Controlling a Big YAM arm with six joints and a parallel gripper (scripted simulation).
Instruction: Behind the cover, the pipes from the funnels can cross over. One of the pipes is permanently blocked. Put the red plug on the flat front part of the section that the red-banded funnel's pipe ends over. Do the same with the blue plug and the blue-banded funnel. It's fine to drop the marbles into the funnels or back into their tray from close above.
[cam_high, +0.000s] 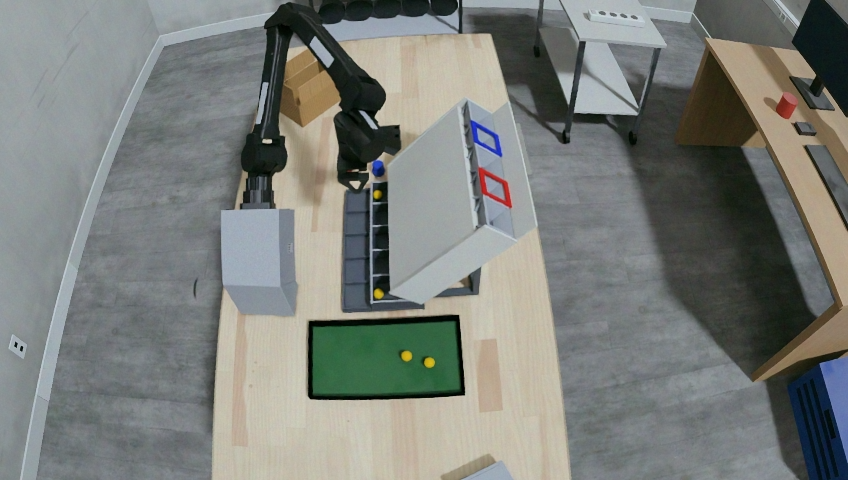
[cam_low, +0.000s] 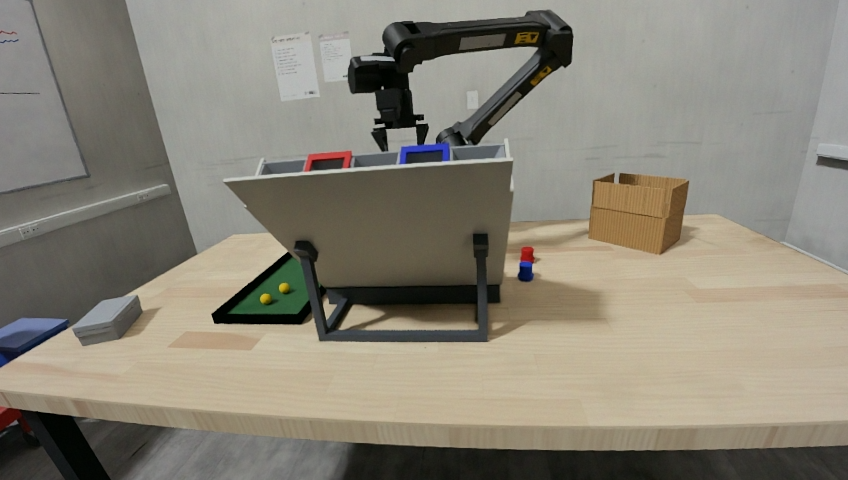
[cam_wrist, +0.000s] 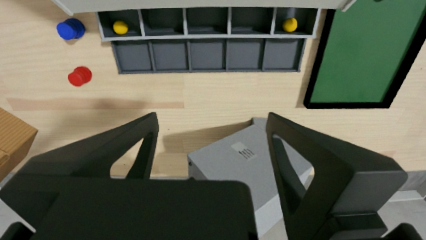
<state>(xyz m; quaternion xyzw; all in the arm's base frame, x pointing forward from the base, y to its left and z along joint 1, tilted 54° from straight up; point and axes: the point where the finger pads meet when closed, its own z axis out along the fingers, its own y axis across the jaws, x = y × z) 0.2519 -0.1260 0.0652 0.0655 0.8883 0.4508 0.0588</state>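
Now: the green tray 32 cm to the right of my hand, 29 cm below it and 1 cm ahead of it. Round my hand: grey cover (15 cm ahead, 9 cm below); then grey box (69 cm to the right, 28 cm below, 21 cm ahead).
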